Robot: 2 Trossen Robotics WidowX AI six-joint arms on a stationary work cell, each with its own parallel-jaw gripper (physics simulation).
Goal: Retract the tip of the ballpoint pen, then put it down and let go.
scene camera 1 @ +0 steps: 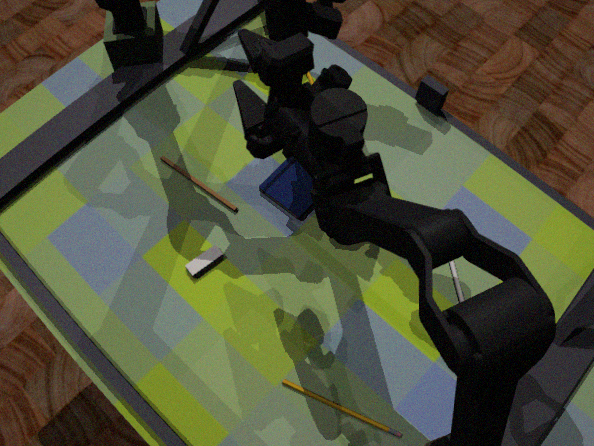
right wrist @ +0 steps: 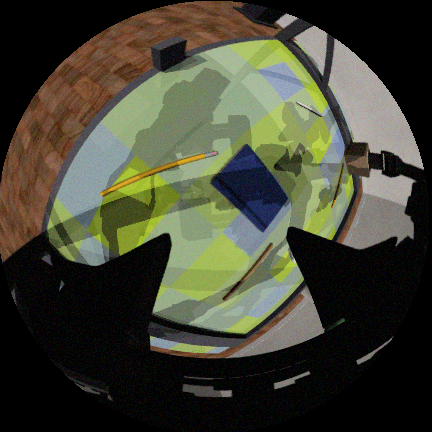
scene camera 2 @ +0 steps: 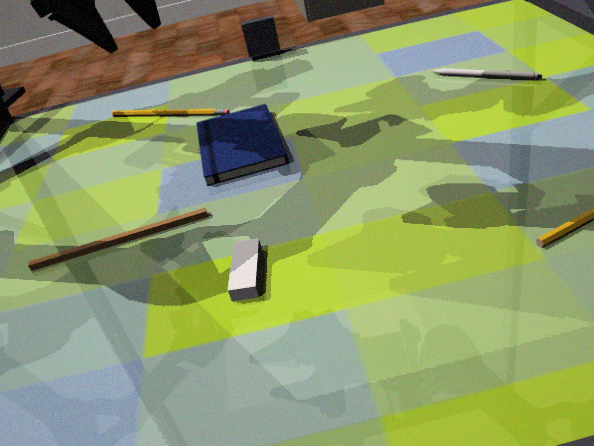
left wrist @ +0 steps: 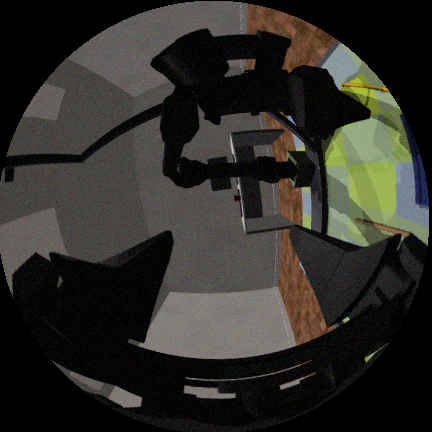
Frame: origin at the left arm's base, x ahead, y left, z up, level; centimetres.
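Seen in the pictures: left gripper, fingertip midpoint: (scene camera 1: 238,57) (left wrist: 233,233); right gripper, fingertip midpoint: (scene camera 1: 293,83) (right wrist: 230,236) (scene camera 2: 134,39) (left wrist: 351,103); left arm's base, link origin: (right wrist: 368,159); right arm's base, link origin: (scene camera 1: 129,20) (left wrist: 290,168).
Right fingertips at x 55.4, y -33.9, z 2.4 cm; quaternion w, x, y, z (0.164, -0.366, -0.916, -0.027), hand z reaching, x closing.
Offsets run from my right fingertips to a thing's middle.
The ballpoint pen @[dx -39.0, dy +5.0, dz -12.5 cm] (scene camera 1: 454,277) (scene camera 2: 487,74) (right wrist: 309,109), pale at its pointed end and grey towards its dark button end, lies flat on the patchwork table at the back right in scene camera 2. The left arm partly covers it in scene camera 1. It is too small to tell whether its tip is out. My left gripper (scene camera 1: 240,59) (left wrist: 233,233) is open and empty, raised above the table and far from the pen. My right gripper (scene camera 2: 135,37) (right wrist: 230,236) is open and empty, high above the table, beyond the yellow pencil and away from the pen.
A dark blue notebook @[dx -8.3, dy +6.5, dz -12.3 cm] (scene camera 1: 287,192) (scene camera 2: 242,142) (right wrist: 252,187) lies mid-table. Nearby are a white eraser @[dx -6.3, dy +29.2, dz -12.3 cm] (scene camera 1: 205,261) (scene camera 2: 245,267), a brown stick @[dx +5.2, dy +19.5, dz -12.5 cm] (scene camera 1: 200,185) (scene camera 2: 120,239) and a yellow pencil @[dx +0.2, dy -8.0, dz -12.5 cm] (scene camera 2: 170,112) (right wrist: 155,172). Another yellow pencil @[dx -37.5, dy +33.0, dz -12.5 cm] (scene camera 1: 342,408) lies apart. A black block @[dx -15.5, dy -21.7, dz -9.7 cm] (scene camera 1: 431,94) (scene camera 2: 261,38) stands at the edge.
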